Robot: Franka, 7 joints.
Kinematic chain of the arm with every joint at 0, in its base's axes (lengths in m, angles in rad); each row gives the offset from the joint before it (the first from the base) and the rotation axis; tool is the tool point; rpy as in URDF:
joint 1: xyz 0 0 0.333 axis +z
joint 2: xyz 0 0 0 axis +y
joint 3: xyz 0 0 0.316 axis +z
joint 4: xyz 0.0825 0 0 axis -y
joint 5: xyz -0.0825 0 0.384 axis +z
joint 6: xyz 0 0 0 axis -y
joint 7: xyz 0.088 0 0 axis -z
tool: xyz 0 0 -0.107 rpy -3.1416 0 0
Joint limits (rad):
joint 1: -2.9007..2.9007
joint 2: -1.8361..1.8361
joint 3: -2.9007..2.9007
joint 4: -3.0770..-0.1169
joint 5: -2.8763..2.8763
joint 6: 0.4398..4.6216
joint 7: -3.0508..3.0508
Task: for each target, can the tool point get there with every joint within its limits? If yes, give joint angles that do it. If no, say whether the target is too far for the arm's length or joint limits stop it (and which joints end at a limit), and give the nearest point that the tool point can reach.
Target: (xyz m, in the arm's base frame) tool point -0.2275 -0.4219 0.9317
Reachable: yes | joints -0.9521 0.9033 -2.1063 -1.3536 -2.0103 1.8389 -0.5247
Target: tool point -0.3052 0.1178 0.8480
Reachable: yes | joints -1.8149 -1.3129 -0.5043 -2.0920 -2.2719 1.9768 2.1182
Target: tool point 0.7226 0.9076 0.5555
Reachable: no: too far | nearest point 0.5248 0.6591 0.4946 | short by 0.323 m
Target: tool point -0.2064 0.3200 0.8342
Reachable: yes | joints 0.2775 -1.1880 0.5684 -1.6458 -2.3178 3.3441 -1.9897
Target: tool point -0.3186 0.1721 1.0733
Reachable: yes | joints 1.1637 0.1959 1.8630 -0.6659 0.0720 2.0231 1.1679
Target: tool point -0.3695 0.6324 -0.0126
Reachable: yes | joints 1.5741 1.5522 0.7953 -1.1285 -0.1414 2.5599 0.8094
